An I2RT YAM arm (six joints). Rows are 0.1 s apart.
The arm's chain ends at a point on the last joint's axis. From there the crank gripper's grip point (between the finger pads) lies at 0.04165 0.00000 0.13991 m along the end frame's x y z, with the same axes.
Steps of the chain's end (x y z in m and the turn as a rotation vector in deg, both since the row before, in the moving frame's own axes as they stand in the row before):
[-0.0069 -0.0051 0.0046 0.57 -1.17 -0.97]
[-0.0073 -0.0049 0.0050 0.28 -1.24 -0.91]
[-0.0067 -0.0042 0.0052 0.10 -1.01 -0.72]
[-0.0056 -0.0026 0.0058 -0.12 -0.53 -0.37]
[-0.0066 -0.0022 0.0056 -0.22 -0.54 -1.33]
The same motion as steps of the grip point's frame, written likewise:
[-0.0098 -0.0072 0.0054 0.57 -1.17 -0.97]
[-0.0103 -0.0062 0.0059 0.28 -1.24 -0.91]
[-0.0092 -0.0050 0.0059 0.10 -1.01 -0.72]
[-0.0069 -0.0026 0.0062 -0.12 -0.53 -0.37]
[-0.0079 -0.0026 0.0060 -0.22 -0.54 -1.33]

